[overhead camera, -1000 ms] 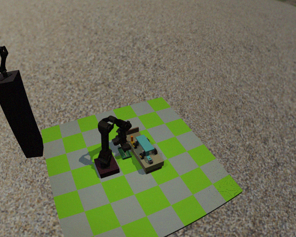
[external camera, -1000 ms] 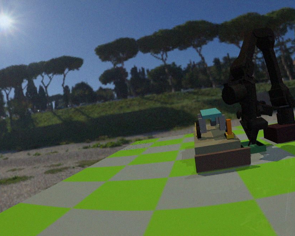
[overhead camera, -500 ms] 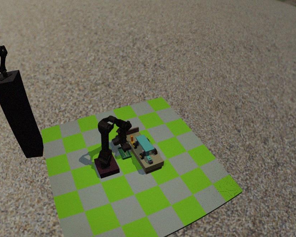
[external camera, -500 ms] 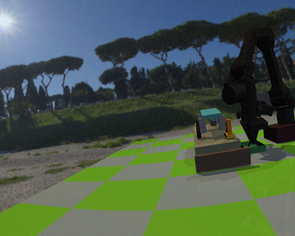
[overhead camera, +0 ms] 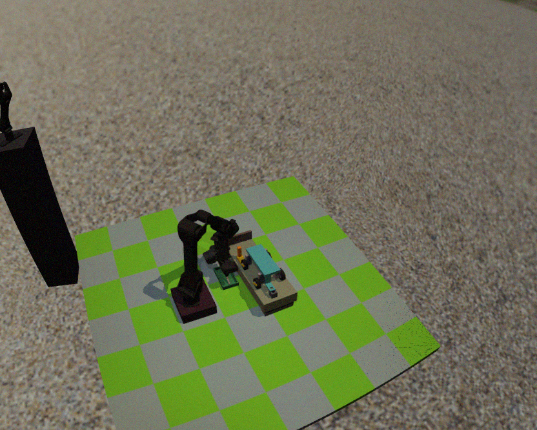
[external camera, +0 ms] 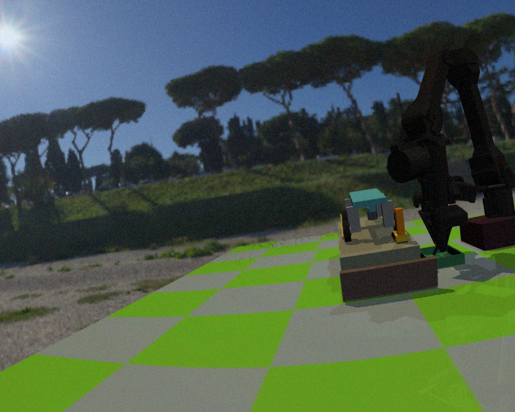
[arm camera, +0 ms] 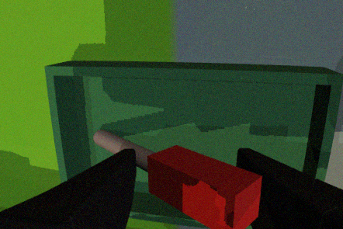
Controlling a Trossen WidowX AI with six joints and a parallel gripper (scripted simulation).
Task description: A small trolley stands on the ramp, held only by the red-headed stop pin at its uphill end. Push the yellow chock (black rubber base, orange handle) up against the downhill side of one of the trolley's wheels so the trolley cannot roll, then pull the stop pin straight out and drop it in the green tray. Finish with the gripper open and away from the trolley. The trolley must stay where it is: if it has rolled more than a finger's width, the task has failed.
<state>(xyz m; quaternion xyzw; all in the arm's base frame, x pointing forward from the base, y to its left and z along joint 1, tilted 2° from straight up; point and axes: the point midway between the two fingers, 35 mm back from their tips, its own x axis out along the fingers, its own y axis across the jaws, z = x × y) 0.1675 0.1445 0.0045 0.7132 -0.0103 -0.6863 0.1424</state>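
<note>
The red-headed stop pin is 1 cm to the right of my gripper tip. From my gripper tip the other things lie so: teal trolley 15 cm ahead, 8 cm above, 7 cm to the right; then green tray 3 cm below; then yellow chock 8 cm ahead, 5 cm above, 3 cm to the left.
</note>
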